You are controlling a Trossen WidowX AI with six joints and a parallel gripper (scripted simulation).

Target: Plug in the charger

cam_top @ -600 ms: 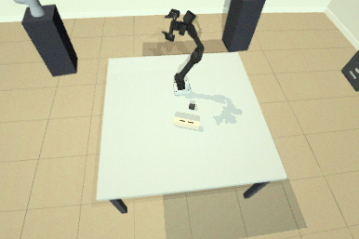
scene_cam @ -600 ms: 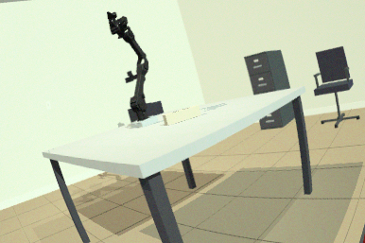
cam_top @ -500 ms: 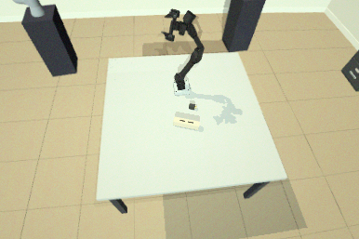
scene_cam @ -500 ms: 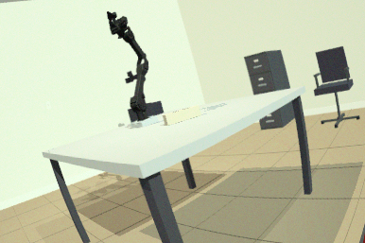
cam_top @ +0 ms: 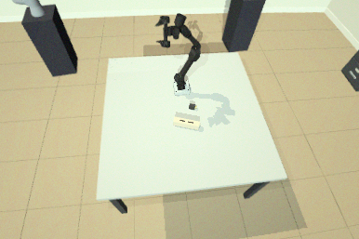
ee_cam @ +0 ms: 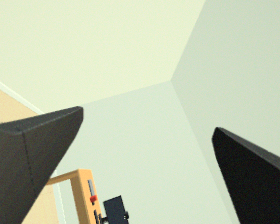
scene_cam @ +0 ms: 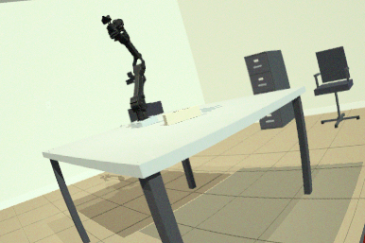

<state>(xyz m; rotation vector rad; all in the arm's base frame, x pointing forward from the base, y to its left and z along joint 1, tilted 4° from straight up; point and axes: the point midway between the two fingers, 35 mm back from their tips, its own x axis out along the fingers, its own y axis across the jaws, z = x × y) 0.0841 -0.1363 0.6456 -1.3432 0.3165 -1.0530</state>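
Right now the black two-prong charger is 66 cm below my gripper tip, 27 cm to the left of it and 12 cm ahead of it.
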